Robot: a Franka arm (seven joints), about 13 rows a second.
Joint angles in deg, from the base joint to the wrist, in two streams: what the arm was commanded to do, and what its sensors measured. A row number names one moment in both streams.
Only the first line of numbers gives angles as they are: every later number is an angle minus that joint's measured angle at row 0.
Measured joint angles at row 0: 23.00, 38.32, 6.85, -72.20, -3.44, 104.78, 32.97
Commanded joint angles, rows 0 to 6: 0.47, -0.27, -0.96, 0.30, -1.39, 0.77, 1.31; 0.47, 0.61, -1.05, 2.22, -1.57, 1.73, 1.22; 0.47, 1.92, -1.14, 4.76, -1.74, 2.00, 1.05; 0.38, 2.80, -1.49, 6.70, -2.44, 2.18, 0.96; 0.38, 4.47, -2.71, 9.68, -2.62, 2.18, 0.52; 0.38, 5.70, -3.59, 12.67, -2.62, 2.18, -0.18; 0.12, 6.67, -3.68, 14.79, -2.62, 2.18, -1.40
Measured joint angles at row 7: -0.09, 2.61, -2.70, 6.55, -1.62, 3.04, -0.19
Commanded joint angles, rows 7 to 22: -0.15, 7.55, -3.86, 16.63, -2.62, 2.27, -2.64; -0.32, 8.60, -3.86, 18.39, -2.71, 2.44, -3.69; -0.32, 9.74, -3.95, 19.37, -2.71, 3.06, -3.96; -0.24, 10.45, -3.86, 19.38, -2.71, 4.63, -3.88; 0.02, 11.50, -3.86, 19.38, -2.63, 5.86, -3.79; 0.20, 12.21, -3.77, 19.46, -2.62, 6.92, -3.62; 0.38, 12.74, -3.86, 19.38, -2.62, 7.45, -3.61; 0.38, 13.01, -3.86, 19.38, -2.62, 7.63, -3.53; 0.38, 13.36, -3.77, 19.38, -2.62, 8.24, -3.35; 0.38, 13.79, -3.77, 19.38, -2.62, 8.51, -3.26; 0.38, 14.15, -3.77, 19.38, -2.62, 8.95, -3.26; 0.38, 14.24, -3.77, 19.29, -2.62, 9.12, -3.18; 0.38, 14.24, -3.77, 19.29, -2.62, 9.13, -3.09; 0.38, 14.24, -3.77, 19.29, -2.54, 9.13, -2.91; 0.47, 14.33, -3.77, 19.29, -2.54, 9.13, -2.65; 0.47, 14.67, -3.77, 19.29, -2.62, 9.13, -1.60
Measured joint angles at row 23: 0.10, 13.12, -3.72, 16.61, -1.76, 9.13, -2.62
